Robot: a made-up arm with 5 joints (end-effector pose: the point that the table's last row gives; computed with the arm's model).
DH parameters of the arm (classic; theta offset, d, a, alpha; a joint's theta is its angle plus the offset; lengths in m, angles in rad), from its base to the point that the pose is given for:
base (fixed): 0 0 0.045 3.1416
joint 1: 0 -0.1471 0.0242 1.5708
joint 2: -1.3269 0 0.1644 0
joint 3: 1.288 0 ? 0
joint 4: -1.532 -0.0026 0 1.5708
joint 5: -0.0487 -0.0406 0 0
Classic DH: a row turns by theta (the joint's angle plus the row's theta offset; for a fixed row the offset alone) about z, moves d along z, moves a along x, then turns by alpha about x.
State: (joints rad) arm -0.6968 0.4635 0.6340 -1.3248 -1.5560
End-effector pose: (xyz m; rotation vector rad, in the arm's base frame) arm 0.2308 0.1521 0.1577 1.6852 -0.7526 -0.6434
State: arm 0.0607 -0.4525 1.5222 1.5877 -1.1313
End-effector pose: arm 0.0719 -0.0042 0.1675 -0.6121 0.9771 -1.1100
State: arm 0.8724 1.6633 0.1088 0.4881 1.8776
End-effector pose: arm 0.1270 -0.1017 -0.0783 0.6981 0.1562 0.9172
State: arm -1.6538 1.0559 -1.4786 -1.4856 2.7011
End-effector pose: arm 0.0230 0.2952 0.2925 -1.4015 -2.5697 -0.4166
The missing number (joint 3, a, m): 0.1417
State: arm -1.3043 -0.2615 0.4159 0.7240 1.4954
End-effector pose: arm 0.0970 0.1807 0.2639 -0.0681 -0.9552 2.6039
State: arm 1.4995 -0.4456 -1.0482 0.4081 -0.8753
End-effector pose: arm 0.0435 -0.0157 0.4857 -0.8219 -2.7769 -0.6707
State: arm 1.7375 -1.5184 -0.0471 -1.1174 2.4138
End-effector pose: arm 0.0713 0.1722 0.3547 1.8197 -0.9485 0.3937
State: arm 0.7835 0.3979 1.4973 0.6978 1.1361
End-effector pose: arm 0.0772 -0.0358 0.1216 0.8256 0.6087 0.2769
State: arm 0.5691 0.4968 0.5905 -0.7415 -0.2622
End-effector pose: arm 0.2492 -0.1337 0.1319 -0.1623 -1.2506 -0.7644
